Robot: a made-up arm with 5 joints. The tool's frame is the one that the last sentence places.
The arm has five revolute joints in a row. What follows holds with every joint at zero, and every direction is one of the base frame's. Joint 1 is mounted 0.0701 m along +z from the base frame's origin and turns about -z. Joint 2 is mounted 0.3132 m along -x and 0.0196 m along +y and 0.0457 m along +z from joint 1 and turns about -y. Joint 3 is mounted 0.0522 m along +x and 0.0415 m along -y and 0.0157 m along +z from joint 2 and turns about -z. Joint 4 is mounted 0.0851 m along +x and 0.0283 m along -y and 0.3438 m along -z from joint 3 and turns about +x. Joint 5 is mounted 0.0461 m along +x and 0.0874 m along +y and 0.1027 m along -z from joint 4 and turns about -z. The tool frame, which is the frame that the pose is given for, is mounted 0.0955 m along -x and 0.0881 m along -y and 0.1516 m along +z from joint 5; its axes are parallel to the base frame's.
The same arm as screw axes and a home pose.
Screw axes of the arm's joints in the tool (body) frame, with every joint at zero. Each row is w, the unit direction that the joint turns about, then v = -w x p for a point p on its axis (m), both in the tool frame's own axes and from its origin. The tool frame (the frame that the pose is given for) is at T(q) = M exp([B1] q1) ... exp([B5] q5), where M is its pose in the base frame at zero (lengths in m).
B1: w 0 0 -1 v -0.0509 0.2253 0
B2: w 0 -1 0 v 0.2792 0 0.0879
B3: w 0 0 -1 v -0.029 -0.0357 0
B4: w 1 0 0 v 0 -0.0489 -0.0007
B5: w 0 0 -1 v -0.0881 0.0955 0
M: xyz -0.2253 -0.0509 -0.1634 (m) quaternion w x y z 1 0 0 0

